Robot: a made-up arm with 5 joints.
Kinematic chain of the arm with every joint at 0, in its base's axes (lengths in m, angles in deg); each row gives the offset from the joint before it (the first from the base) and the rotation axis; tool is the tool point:
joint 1: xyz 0 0 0.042 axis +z
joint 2: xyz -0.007 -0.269 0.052 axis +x
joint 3: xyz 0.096 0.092 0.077 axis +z
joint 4: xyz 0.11 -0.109 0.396 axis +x
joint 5: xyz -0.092 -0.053 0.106 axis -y
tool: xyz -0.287 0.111 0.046
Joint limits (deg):
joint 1: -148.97..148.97
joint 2: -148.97..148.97
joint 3: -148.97..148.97
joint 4: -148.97..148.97
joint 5: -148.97..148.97
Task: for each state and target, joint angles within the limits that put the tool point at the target. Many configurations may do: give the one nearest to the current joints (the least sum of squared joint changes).
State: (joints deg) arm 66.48 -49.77 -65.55 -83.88 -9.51
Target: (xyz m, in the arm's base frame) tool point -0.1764 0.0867 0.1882
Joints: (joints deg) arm 64.64 -33.40 -54.54 -112.60 -13.98
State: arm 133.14 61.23 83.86 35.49 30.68
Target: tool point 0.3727 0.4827 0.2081
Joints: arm 134.85 64.75 80.32 16.52 68.11
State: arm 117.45 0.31 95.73 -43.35 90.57
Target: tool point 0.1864 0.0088 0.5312
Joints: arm 82.75 31.04 134.22 -21.73 134.78
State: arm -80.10 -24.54 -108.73 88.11 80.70
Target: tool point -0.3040 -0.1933 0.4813
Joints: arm -79.31 13.69 -112.46 47.54 103.88
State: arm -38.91 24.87 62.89 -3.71 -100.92
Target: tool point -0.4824 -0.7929 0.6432
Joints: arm -35.71 60.71 64.29 -14.30 -87.53
